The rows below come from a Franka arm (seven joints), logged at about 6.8 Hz.
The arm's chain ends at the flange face. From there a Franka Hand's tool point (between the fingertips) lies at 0.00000 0.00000 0.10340 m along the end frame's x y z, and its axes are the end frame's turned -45 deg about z.
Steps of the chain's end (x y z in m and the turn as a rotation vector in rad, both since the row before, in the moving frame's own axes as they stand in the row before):
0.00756 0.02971 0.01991 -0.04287 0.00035 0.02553
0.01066 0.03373 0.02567 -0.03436 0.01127 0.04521
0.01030 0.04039 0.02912 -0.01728 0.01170 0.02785
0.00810 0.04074 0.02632 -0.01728 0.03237 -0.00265
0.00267 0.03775 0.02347 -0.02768 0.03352 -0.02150
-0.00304 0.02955 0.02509 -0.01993 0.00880 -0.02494
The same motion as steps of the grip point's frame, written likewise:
-0.01881 0.02947 0.01981 -0.03056 -0.03007 0.02553
-0.01808 0.03468 0.02560 -0.03227 -0.01633 0.04521
-0.02171 0.03796 0.02910 -0.02049 -0.00395 0.02785
-0.02197 0.03816 0.02625 -0.03511 0.01067 -0.00265
-0.02433 0.03305 0.02337 -0.04327 0.00413 -0.02150
-0.02383 0.02086 0.02507 -0.02032 -0.00787 -0.02494

